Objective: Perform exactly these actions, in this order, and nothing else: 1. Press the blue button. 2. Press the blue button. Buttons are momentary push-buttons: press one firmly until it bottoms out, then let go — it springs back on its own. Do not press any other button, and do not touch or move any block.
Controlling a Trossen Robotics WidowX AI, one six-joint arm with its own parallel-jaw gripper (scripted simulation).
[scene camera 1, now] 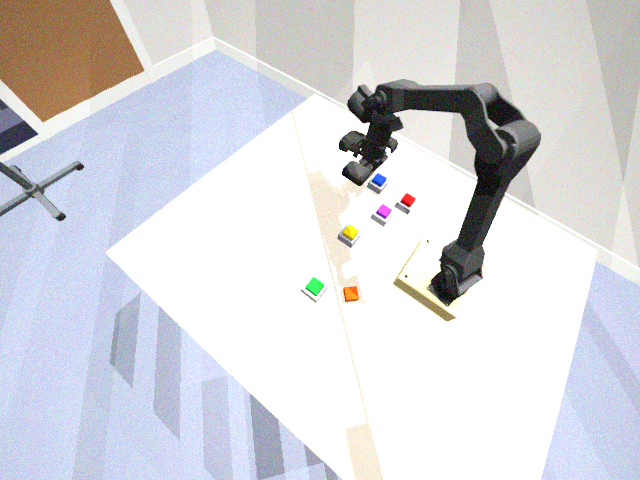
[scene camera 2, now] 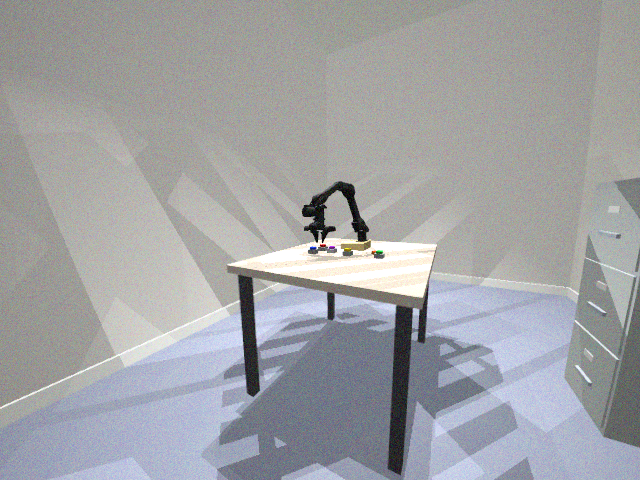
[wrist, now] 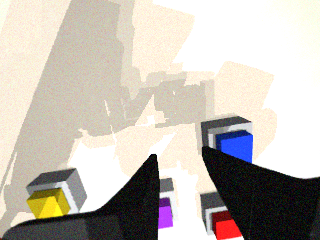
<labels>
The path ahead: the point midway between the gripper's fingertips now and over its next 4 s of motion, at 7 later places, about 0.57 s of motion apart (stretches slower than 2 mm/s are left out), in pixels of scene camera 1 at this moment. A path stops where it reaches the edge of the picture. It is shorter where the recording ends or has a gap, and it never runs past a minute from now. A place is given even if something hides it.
The gripper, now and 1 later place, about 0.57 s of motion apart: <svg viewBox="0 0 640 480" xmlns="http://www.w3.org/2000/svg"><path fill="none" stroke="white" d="M364 179L315 246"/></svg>
</labels>
